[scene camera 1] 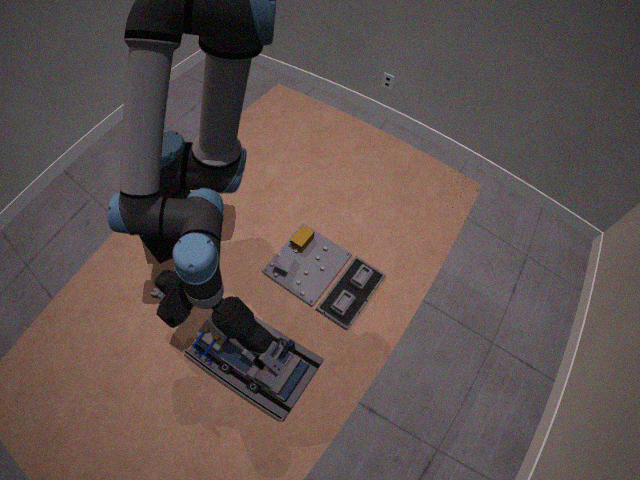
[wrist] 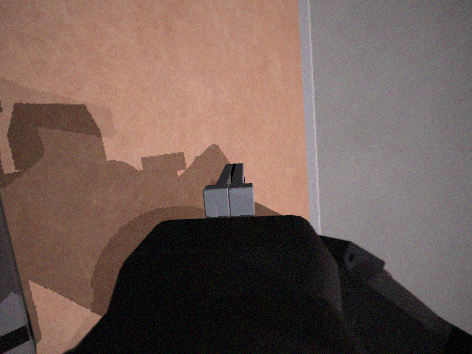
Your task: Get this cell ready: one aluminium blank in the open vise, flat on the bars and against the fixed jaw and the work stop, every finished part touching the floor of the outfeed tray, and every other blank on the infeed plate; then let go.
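Seen in the pictures: end effector, tool point: (scene camera 1: 156,293) (wrist: 234,183); arm's base, origin of the base link: (wrist: 344,315).
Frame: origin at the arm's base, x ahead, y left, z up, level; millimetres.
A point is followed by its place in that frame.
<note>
The vise (scene camera 1: 269,395) @(x 481, y -293, z -116 mm) lies at the lower middle of the scene view; part of it shows at the lower left of the wrist view. A gripper body hides part of its inside, so I cannot tell whether a blank sits flat or touches the fixed jaw and stop. My gripper (scene camera 1: 156,292) (wrist: 233,172) @(x 134, y -215, z -6 mm) in the wrist view has its fingers together, shut with nothing between them. The bracket's other gripper reaches low over the vise, its fingertips not clear. The black outfeed tray (scene camera 1: 347,326) @(x 579, y -44, z -124 mm) holds two pocketed finished parts (scene camera 1: 362,275) @(x 559, y 99, z -109 mm) (scene camera 1: 342,302) @(x 541, y 6, z -109 mm). The grey infeed plate (scene camera 1: 333,251) @(x 457, y 141, z -128 mm) lies beside it.
A yellow block (scene camera 1: 302,238) @(x 370, y 123, z -93 mm) stands at the infeed plate's back corner. A small dark block (scene camera 1: 280,271) @(x 358, y 13, z -106 mm) and several pale pegs are also on that plate. Blue rods (scene camera 1: 210,346) @(x 319, y -259, z -27 mm) stand at the vise's left end. A wall (wrist: 395,120) rises at the wrist view's right.
</note>
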